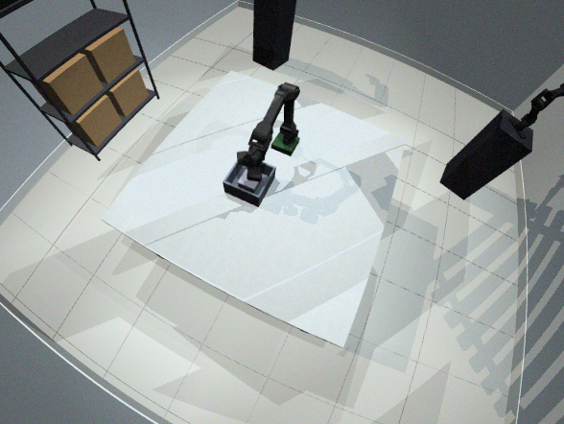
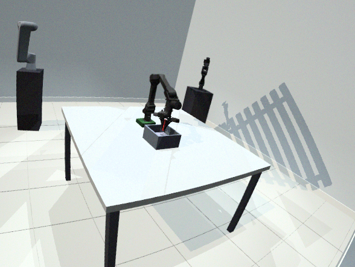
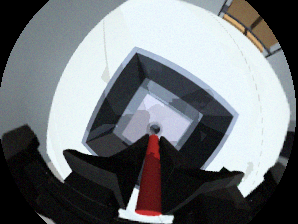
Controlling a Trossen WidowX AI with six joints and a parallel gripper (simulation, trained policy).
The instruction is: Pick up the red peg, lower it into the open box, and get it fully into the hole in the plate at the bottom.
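Right now my gripper tip is 30 mm below the red peg, 10 mm to the right of it and 10 mm past it. Round my gripper tip: dark grey box (70 mm below); then pale plate (50 mm below).
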